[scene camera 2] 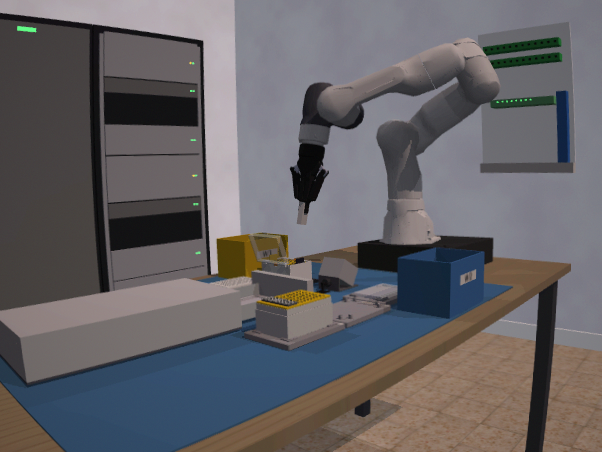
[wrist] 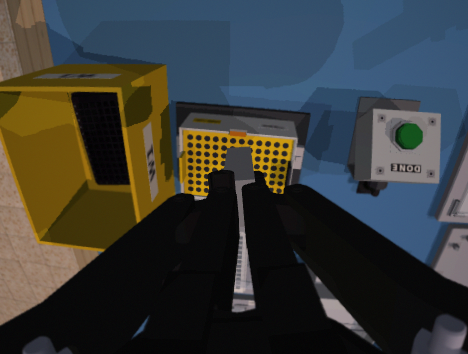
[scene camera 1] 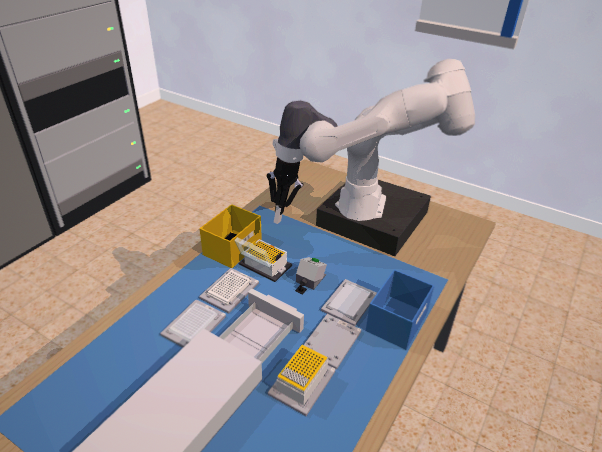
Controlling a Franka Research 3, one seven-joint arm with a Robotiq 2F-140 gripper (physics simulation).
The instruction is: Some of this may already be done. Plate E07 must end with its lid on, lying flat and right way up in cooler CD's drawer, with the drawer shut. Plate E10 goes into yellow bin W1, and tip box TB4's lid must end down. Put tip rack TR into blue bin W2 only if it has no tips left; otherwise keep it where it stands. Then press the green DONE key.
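Observation:
My gripper is shut and empty, above tip box TB4. TB4's clear lid stands tilted open. Yellow bin W1 holds a black plate. The green DONE key is on a grey box. Cooler CD's drawer is open, with no plate seen inside. A yellow-topped tip rack has tips in its near rows. Blue bin W2 stands at the right. Plate labels E07 and E10 are unreadable.
The cooler's long body fills the near left. White plates sit on holders beside the drawer. A clear-topped flat piece lies on a holder near W2, beside a bare holder.

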